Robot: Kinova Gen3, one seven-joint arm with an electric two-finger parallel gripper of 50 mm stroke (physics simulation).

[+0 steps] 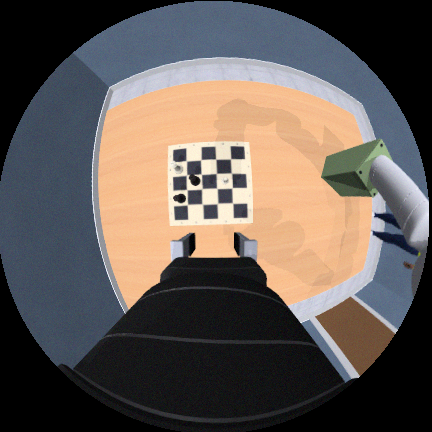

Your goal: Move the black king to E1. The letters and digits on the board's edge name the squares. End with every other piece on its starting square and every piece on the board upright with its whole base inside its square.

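Places are measured from the arm's base along level axes (x left, y back, z up), in centimetres.
Where they show: gripper, between the fingertips: (214, 240); arm's base, origin of its link: (380, 170).
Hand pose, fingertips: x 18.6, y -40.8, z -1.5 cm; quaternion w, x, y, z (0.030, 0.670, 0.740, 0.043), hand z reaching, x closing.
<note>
Each offset is from my fingertips to the top centre of the thing. Level surfaces: height alone.
A small checkered board {dx -9.9, dy -2.2, dz -17.5 cm} (210, 197) of dark and cream squares lies on the wooden table. A black piece {dx -9.8, dy -5.7, dz -11.2 cm} (195, 180) stands in the second column from the left, middle row. Another black piece {dx -5.1, dy -9.0, dz -12.3 cm} (179, 198) stands in the leftmost column, second row from the near edge. A pale piece {dx -12.7, dy -10.5, dz -11.2 cm} (177, 168) is in the leftmost column, second row from the far edge. A small pale piece {dx -10.4, dy +1.7, dz -14.4 cm} (225, 180) is in the fourth column, middle row. I cannot tell which black piece is the king, and the edge labels are too small to read. My gripper (214, 240) is open and empty, showing below the board's near edge.
The wooden table top {dz -18.2 cm} (140, 130) has a pale tiled border (225, 71). A green block-shaped mount (350, 170) with a light grey arm-like part (402, 192) stands at the right. A brown panel (355, 332) shows at the lower right. Arm-shaped shadows fall across the table.
</note>
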